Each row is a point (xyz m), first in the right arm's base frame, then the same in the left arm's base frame.
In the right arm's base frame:
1: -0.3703 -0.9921 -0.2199
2: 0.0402 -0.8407 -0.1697
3: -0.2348 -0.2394 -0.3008
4: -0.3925 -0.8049 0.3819
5: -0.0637 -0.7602 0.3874
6: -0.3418 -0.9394 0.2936
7: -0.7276 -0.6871 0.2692
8: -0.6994 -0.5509 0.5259
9: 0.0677 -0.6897 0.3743
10: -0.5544 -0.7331 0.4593
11: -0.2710 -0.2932 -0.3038
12: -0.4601 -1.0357 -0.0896
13: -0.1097 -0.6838 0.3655
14: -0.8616 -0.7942 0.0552
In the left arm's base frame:
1: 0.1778 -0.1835 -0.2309
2: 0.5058 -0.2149 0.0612
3: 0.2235 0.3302 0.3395
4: -0.1137 -0.4977 0.2318
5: 0.1743 -0.5468 0.3892
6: -0.0125 -0.5312 0.1010
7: -0.3874 -0.2641 0.1351
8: -0.4859 -0.3702 0.3886
9: 0.2879 -0.5214 0.4833
10: -0.3016 -0.4716 0.2686
11: 0.1998 0.3059 0.2842
12: 0.0502 -0.2866 -0.2252
13: 0.1306 -0.4712 0.4177
14: -0.4059 -0.1466 -0.1120

